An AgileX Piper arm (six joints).
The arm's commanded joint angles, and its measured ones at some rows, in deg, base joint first. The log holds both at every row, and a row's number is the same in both.
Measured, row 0:
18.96, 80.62, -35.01, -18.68, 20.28, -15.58
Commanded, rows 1 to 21:
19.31, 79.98, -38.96, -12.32, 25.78, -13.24
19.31, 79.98, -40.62, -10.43, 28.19, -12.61
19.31, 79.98, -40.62, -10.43, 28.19, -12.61
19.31, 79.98, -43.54, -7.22, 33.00, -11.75
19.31, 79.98, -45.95, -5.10, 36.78, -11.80
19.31, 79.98, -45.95, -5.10, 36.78, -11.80
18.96, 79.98, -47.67, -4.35, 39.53, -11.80
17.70, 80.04, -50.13, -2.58, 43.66, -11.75
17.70, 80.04, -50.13, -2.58, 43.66, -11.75
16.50, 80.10, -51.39, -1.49, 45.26, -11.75
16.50, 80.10, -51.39, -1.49, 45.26, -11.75
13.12, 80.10, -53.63, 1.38, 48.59, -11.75
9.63, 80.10, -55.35, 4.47, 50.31, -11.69
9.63, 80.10, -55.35, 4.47, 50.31, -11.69
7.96, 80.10, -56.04, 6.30, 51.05, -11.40
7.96, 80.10, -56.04, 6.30, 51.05, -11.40
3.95, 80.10, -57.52, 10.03, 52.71, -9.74
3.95, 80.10, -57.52, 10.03, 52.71, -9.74
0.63, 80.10, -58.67, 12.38, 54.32, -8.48
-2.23, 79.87, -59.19, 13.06, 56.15, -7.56
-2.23, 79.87, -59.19, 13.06, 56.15, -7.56
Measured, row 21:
1.32, 80.44, -58.27, 10.60, 53.00, -9.34
